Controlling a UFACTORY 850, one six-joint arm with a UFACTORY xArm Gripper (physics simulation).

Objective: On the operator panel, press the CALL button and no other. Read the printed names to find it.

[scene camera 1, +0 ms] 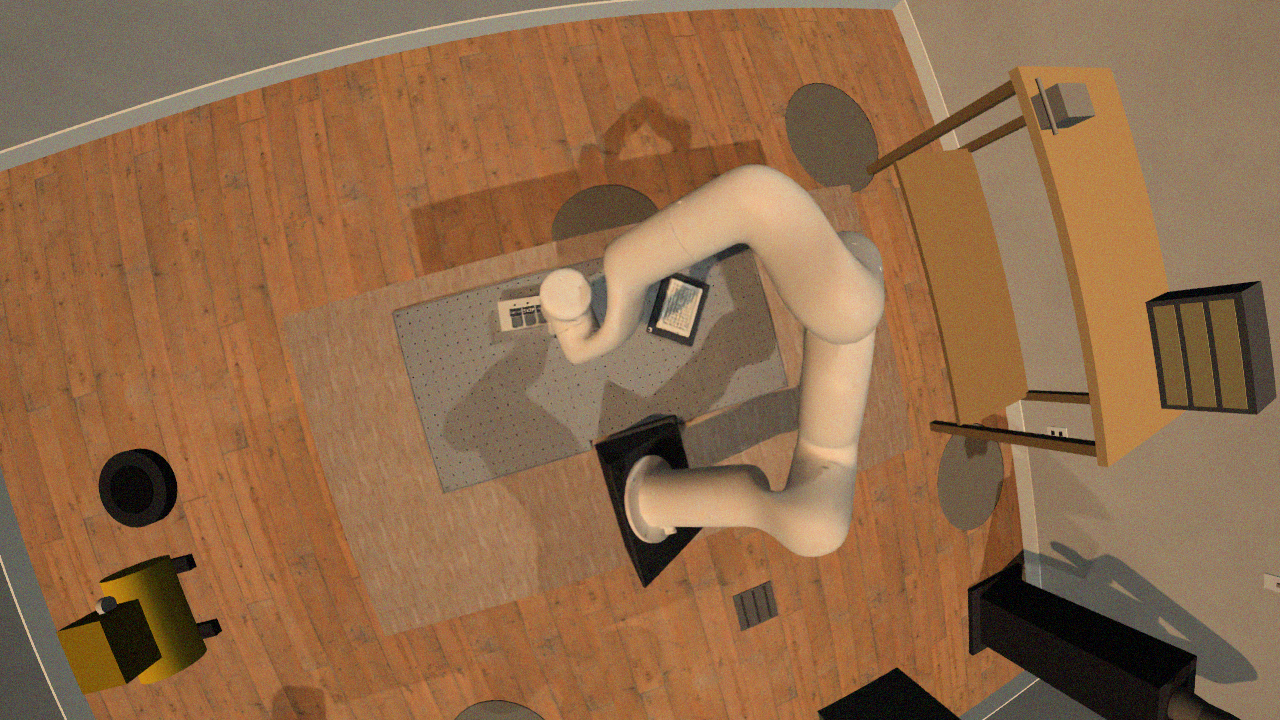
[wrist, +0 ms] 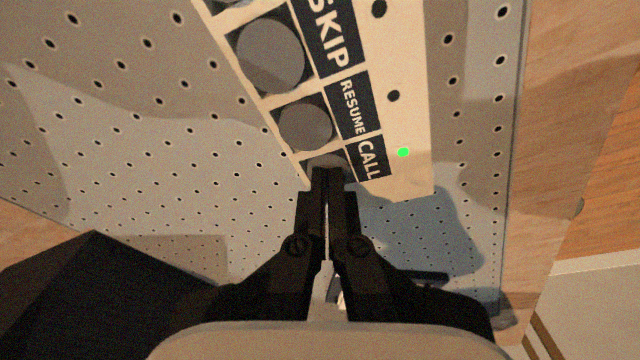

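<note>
The cream operator panel lies on the perforated grey board. In the wrist view it carries round grey buttons beside dark labels that read SKIP, RESUME and CALL. The CALL label is nearest the gripper. The CALL button is partly hidden by the fingertips. A small lamp beside the CALL label shines green. My gripper is shut and empty, with its tips at the CALL button, appearing to touch it. The RESUME button and the SKIP button stand apart from the fingers. In the scene view the arm hides the gripper.
The grey perforated board lies under the panel. A dark-framed tablet-like object lies right of the panel in the scene view. The arm's black base plate stands at the board's lower edge. A wooden shelf unit stands at the right.
</note>
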